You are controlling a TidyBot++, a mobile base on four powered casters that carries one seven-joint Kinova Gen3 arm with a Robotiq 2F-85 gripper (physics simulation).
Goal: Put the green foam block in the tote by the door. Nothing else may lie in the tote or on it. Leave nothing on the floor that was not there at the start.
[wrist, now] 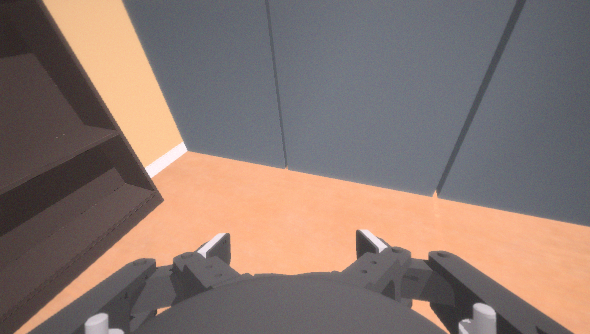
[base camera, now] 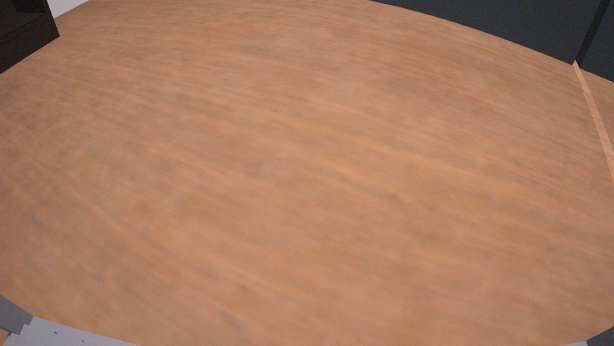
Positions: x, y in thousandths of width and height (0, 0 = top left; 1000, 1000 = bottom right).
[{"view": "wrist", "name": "my gripper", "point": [497, 735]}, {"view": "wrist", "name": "dark brown shelf unit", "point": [113, 654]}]
